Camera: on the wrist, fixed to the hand. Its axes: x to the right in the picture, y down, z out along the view.
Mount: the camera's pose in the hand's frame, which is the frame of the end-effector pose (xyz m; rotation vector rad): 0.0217 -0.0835 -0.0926 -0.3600 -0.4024 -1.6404
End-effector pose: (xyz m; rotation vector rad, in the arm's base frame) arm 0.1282 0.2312 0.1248 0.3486 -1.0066 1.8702
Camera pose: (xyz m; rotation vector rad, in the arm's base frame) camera 0.2036 0.3328 0.1218 0.9617 -0.7902 0.1362
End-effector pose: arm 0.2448 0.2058 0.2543 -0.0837 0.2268 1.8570
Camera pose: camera 0.3127 0.2311 0.1505 -0.0934 -0.3918 0.2277
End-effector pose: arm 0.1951 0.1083 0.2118 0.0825 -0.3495 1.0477
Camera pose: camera 0.2991 0.1059 0.1398 0.2049 -0.6420 -0.6733
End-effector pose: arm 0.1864 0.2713 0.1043 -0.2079 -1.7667 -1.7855
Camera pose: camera 0.1538 0.1703 0.0353 -0.6594 1.0974 1.8827
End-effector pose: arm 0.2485 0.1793 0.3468 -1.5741 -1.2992 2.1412
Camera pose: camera 0.2898 0.2918 0.3875 0.2122 -1.9996 1.0704
